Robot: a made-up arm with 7 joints.
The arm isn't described. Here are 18 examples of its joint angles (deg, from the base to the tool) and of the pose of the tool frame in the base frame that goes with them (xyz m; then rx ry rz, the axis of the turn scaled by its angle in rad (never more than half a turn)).
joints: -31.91 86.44 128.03 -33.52 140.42 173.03 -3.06
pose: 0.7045 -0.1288 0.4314 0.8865 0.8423 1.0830
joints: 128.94 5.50 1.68 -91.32 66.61 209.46 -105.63
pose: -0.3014 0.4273 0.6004 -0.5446 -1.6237 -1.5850
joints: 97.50 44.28 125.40 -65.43 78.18 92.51 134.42
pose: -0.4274 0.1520 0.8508 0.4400 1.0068 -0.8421
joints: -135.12 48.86 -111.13 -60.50 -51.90 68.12 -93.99
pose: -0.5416 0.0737 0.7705 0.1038 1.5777 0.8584
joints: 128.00 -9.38 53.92 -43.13 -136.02 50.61 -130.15
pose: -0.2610 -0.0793 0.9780 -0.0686 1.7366 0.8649
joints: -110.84 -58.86 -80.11 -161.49 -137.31 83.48 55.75
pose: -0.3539 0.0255 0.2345 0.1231 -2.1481 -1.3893
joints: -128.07 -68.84 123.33 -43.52 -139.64 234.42 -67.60
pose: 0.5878 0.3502 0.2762 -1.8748 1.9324 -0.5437
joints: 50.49 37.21 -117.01 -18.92 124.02 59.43 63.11
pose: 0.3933 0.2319 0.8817 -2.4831 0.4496 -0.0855
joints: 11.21 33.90 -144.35 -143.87 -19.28 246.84 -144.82
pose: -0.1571 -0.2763 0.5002 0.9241 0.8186 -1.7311
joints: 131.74 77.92 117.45 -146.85 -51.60 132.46 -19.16
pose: -0.2586 -0.2844 0.4639 2.1503 -1.2763 0.8642
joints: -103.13 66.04 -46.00 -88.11 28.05 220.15 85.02
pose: -0.4650 -0.4485 0.1357 -0.5136 -1.6708 1.2094
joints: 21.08 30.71 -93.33 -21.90 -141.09 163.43 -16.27
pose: 0.4440 -0.0778 0.8379 -0.1641 0.3493 -0.9276
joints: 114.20 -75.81 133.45 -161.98 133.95 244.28 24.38
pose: -0.1757 -0.1420 0.0604 -0.6386 -0.6575 -0.4375
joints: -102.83 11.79 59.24 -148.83 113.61 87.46 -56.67
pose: 0.3111 -0.2805 0.1610 -0.9474 0.7885 -0.7953
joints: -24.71 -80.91 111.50 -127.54 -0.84 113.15 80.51
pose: 0.0652 0.5216 0.0576 1.8335 -0.0802 1.4237
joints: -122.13 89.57 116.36 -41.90 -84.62 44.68 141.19
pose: -0.0929 -0.7671 0.3532 0.7679 2.8014 0.8988
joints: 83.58 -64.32 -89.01 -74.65 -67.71 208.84 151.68
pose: 0.3870 -0.4882 0.5078 -0.1072 0.9601 -0.8019
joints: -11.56 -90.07 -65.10 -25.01 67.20 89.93 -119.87
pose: -0.7954 -0.0497 0.3282 0.0782 0.1745 1.2445
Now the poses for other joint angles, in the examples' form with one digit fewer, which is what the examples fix.
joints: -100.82 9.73 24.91 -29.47 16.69 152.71 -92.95
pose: 0.011 -0.324 0.945 1.135 0.073 0.515
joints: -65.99 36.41 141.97 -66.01 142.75 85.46 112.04
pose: 0.290 0.093 0.936 -0.702 -1.122 2.600
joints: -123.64 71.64 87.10 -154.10 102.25 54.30 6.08
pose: 0.352 -0.180 0.233 0.165 -0.290 0.557
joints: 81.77 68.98 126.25 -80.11 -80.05 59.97 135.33
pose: -0.402 0.398 0.680 -2.832 -0.891 0.089
